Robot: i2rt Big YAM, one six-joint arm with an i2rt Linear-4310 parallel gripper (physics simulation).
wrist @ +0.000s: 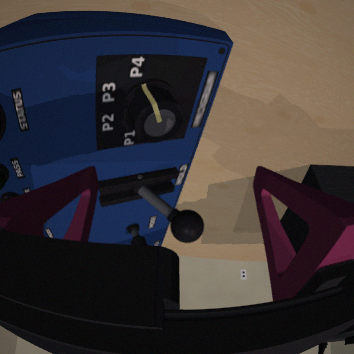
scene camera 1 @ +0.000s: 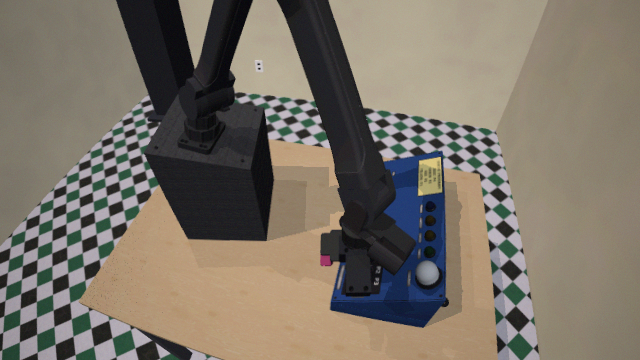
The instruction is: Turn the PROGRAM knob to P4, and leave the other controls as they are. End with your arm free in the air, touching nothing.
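Places are measured from the arm's base along level axes (x right, y ahead, z up), in metres.
Pixels of known places: gripper, fingertip midpoint: [wrist: 175, 174]; arm's base, origin of the base link: [scene camera 1: 202, 136].
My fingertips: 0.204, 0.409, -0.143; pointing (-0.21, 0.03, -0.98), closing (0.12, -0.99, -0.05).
Observation:
For each thing: its top centre in the pictures, then the offset to it from my fingertips, as dx, dy, dz. "pt": a spot on its surface instead.
- black PROGRAM knob, surface spot: [wrist: 156, 114] pt -0.005, +0.018, -0.067
- P4 mark, surface spot: [wrist: 137, 66] pt +0.026, +0.039, -0.090
- lever with a black ball, middle of its top: [wrist: 186, 240] -0.139, -0.027, -0.027
- small toggle, middle of its top: [wrist: 132, 251] -0.253, +0.043, -0.054
- white dome, surface spot: [scene camera 1: 428, 274] pt +0.025, +0.163, +0.016
- yellow note, surface spot: [scene camera 1: 430, 176] pt -0.321, +0.203, -0.025
The black PROGRAM knob [wrist: 156, 114] stands on its dark label plate [wrist: 112, 65] on the blue control box [scene camera 1: 405, 200] [wrist: 60, 70]. Its pale yellow line points toward the P4 mark [wrist: 137, 66]. My gripper [scene camera 1: 342, 275] [wrist: 175, 174] is open wide, with nothing between its magenta fingers. In the wrist view the knob stands beyond the fingertips, clear of both. In the scene view the gripper and wrist hide the knob, and P2 and P3 show beside the gripper.
A lever with a black ball [wrist: 187, 226] rises from a slot near the knob, in view between the fingers. A small toggle [wrist: 133, 231] is beside it. The box carries a white dome [scene camera 1: 428, 274], several dark lamps and a yellow note [scene camera 1: 430, 176]. My arm's black pedestal [scene camera 1: 225, 200] stands left.

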